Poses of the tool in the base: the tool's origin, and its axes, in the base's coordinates. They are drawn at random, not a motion.
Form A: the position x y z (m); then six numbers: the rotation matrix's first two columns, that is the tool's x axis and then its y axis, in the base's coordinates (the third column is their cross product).
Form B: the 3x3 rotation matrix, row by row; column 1 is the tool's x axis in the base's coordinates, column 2 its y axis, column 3 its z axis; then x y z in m. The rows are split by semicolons. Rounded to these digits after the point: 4 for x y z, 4 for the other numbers.
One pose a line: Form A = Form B
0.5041, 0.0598, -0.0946, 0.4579, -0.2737, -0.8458, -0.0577, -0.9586, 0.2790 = 0.4579, -0.0577, -0.8871; -0.2737, -0.9586, -0.0790; -0.8458, 0.2790, -0.4547; 0.5041, 0.0598, -0.0946
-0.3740, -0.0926, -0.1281, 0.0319, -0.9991, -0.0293, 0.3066, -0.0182, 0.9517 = 0.0319, 0.3066, -0.9514; -0.9991, -0.0182, -0.0393; -0.0293, 0.9517, 0.3057; -0.3740, -0.0926, -0.1281
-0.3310, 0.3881, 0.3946, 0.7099, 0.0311, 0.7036, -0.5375, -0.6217, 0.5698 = 0.7099, -0.5375, 0.4551; 0.0311, -0.6217, -0.7827; 0.7036, 0.5698, -0.4246; -0.3310, 0.3881, 0.3946
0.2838, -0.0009, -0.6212, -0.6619, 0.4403, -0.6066, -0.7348, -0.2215, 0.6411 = -0.6619, -0.7348, 0.1479; 0.4403, -0.2215, 0.8701; -0.6066, 0.6411, 0.4701; 0.2838, -0.0009, -0.6212
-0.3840, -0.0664, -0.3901, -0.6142, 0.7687, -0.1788, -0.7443, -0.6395, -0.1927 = -0.6142, -0.7443, -0.2625; 0.7687, -0.6395, 0.0147; -0.1788, -0.1927, 0.9649; -0.3840, -0.0664, -0.3901
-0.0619, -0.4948, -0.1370, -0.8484, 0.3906, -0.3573, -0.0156, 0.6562, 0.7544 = -0.8484, -0.0156, 0.5291; 0.3906, 0.6562, 0.6456; -0.3573, 0.7544, -0.5506; -0.0619, -0.4948, -0.1370
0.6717, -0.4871, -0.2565, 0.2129, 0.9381, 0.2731, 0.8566, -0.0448, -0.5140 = 0.2129, 0.8566, -0.4699; 0.9381, -0.0448, 0.3434; 0.2731, -0.5140, -0.8131; 0.6717, -0.4871, -0.2565
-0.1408, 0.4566, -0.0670, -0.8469, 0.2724, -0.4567, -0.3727, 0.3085, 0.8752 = -0.8469, -0.3727, 0.3793; 0.2724, 0.3085, 0.9114; -0.4567, 0.8752, -0.1597; -0.1408, 0.4566, -0.0670
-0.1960, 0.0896, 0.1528, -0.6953, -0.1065, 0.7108, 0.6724, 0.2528, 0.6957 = -0.6953, 0.6724, -0.2538; -0.1065, 0.2528, 0.9617; 0.7108, 0.6957, -0.1042; -0.1960, 0.0896, 0.1528
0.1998, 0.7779, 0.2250, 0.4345, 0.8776, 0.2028, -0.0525, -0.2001, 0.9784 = 0.4345, -0.0525, 0.8992; 0.8776, -0.2001, -0.4358; 0.2028, 0.9784, -0.0409; 0.1998, 0.7779, 0.2250
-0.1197, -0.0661, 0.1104, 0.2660, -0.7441, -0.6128, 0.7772, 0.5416, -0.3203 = 0.2660, 0.7772, 0.5702; -0.7441, 0.5416, -0.3911; -0.6128, -0.3203, 0.7224; -0.1197, -0.0661, 0.1104
